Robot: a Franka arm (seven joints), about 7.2 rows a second.
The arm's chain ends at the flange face. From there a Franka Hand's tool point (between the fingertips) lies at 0.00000 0.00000 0.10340 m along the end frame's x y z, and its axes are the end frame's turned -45 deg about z.
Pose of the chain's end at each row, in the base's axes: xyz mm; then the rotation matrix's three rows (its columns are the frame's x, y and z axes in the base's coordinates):
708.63 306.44 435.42; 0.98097 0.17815 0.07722; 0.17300 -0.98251 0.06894; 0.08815 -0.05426 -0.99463
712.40 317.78 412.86; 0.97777 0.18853 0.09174; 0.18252 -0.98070 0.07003; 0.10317 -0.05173 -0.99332
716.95 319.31 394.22; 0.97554 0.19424 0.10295; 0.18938 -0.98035 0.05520; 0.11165 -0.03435 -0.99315
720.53 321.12 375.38; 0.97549 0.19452 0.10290; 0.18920 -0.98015 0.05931; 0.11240 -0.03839 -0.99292
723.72 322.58 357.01; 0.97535 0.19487 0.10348; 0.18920 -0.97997 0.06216; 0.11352 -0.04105 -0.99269
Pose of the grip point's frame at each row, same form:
716.61 313.57 332.58; 0.56768 0.81962 0.07722; 0.81707 -0.57241 0.06894; 0.10070 0.02396 -0.99463
721.89 325.02 310.15; 0.55808 0.82470 0.09174; 0.82252 -0.56440 0.07003; 0.10953 0.03637 -0.99332
727.60 325.02 291.53; 0.55246 0.82716 0.10295; 0.82712 -0.55930 0.05520; 0.10324 0.05466 -0.99315
731.17 327.25 272.71; 0.55223 0.82732 0.10290; 0.82686 -0.55929 0.05931; 0.10662 0.05233 -0.99292
734.42 329.01 254.37; 0.55188 0.82747 0.10348; 0.82673 -0.55916 0.06216; 0.10930 0.05124 -0.99269

